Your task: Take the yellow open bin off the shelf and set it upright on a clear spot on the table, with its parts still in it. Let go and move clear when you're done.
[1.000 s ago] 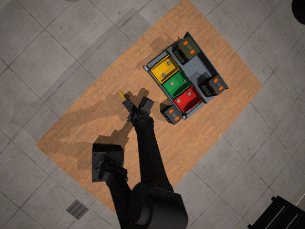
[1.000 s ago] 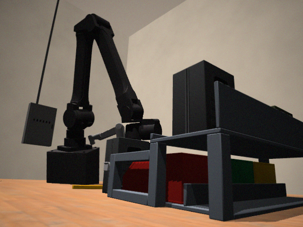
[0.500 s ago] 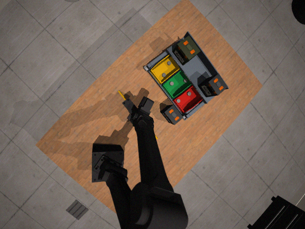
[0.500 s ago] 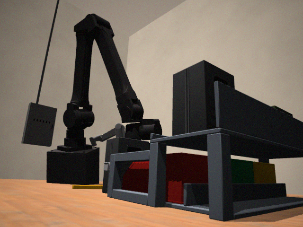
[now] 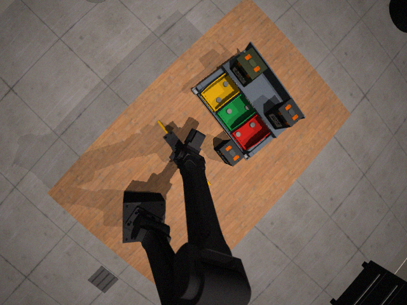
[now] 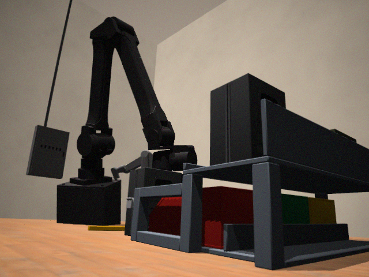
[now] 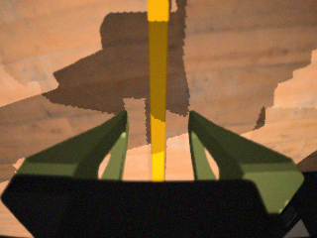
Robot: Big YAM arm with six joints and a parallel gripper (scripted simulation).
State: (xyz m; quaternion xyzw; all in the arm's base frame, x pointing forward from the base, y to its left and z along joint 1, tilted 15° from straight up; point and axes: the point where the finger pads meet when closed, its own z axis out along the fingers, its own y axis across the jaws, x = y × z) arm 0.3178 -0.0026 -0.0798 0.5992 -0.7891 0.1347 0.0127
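The thin yellow rod lies 10 mm below my hand. Also, from my hand: red bin 260 mm ahead, 190 mm to the right, 30 mm above; then green bin 300 mm ahead, 90 mm to the right, 30 mm above; then yellow open bin 330 mm ahead, 20 mm to the left, 30 mm above.
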